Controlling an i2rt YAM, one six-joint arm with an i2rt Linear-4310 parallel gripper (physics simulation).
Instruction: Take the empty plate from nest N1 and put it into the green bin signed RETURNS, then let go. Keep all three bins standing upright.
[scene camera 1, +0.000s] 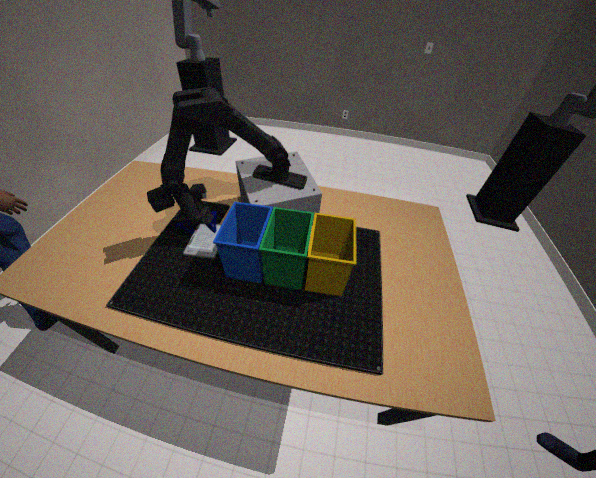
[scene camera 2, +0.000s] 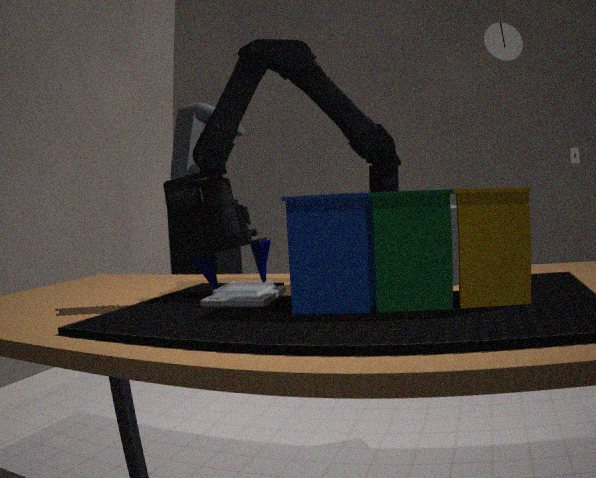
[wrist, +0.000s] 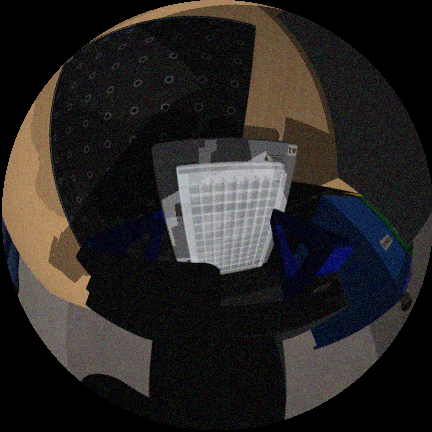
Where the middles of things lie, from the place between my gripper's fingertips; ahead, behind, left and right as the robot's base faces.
Labels:
My hand is 20 mm short of the white gridded plate (scene camera 2: 236, 289) and 20 mm to the right of it. Also, from my hand: yellow bin (scene camera 2: 494, 231) 30 mm ahead, 470 mm to the left, 70 mm above; then blue bin (scene camera 2: 331, 246) 60 mm ahead, 210 mm to the left, 70 mm above; then green bin (scene camera 2: 412, 229) 40 mm ahead, 340 mm to the left, 70 mm above.

